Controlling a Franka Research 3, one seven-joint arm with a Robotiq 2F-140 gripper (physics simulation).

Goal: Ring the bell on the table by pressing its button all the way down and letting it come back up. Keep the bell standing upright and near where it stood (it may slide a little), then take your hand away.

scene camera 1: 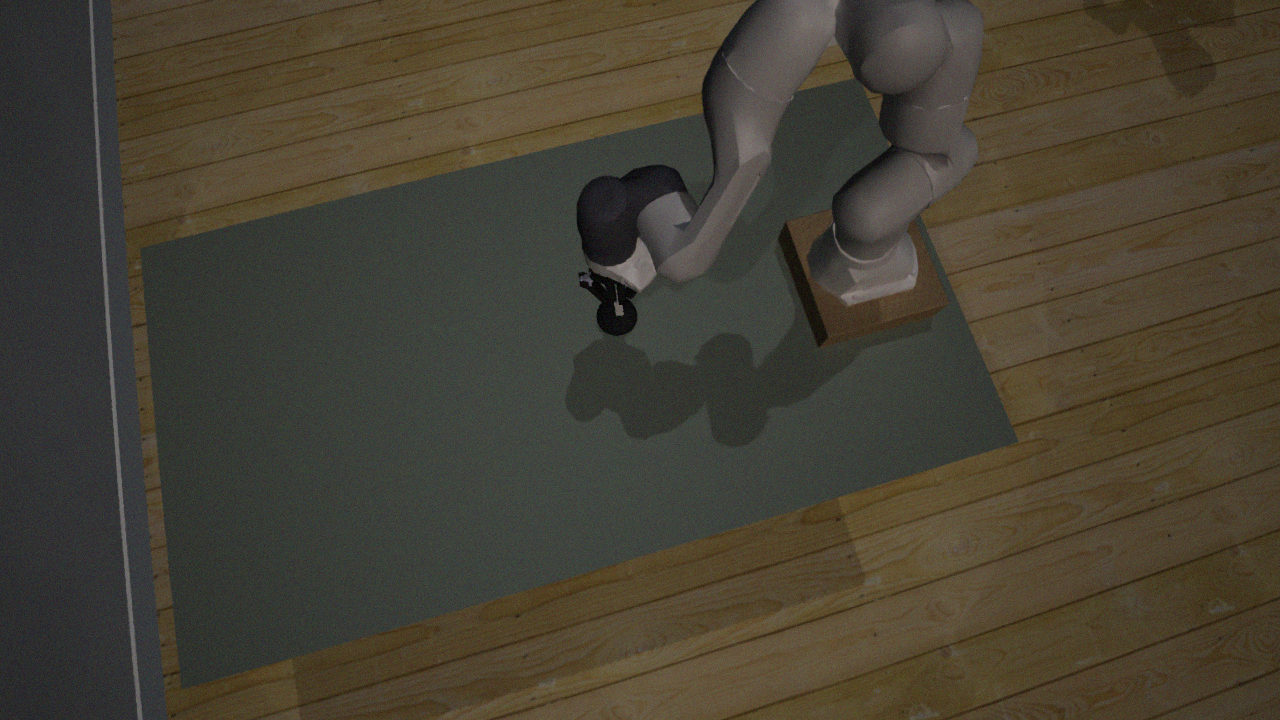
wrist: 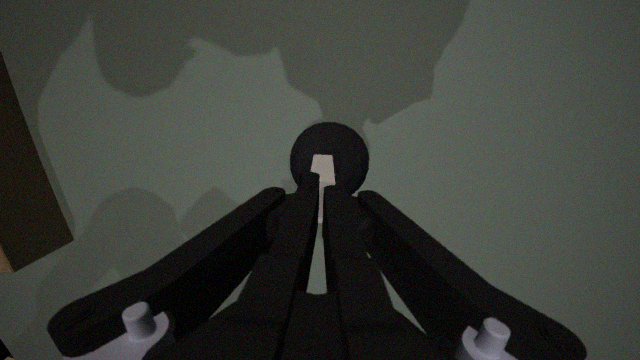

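The bell, a round black dome (scene camera 1: 607,324) (wrist: 350,145), stands upright on the green table mat (scene camera 1: 358,402) (wrist: 525,150). My gripper (scene camera 1: 618,309) (wrist: 322,170) is shut and empty, its pale fingertips together and pointing down over the middle of the bell. In both views the tips overlap the top of the dome. The bell's button is hidden behind the fingertips, so whether it is pressed, and whether the tips touch it, cannot be told.
The robot's wooden base block (scene camera 1: 881,317) (wrist: 30,210) stands on the mat to the right in the scene view and at the left edge in the wrist view. The arm reaches over the mat from it. A dark grey panel (scene camera 1: 53,358) runs along the scene view's left side.
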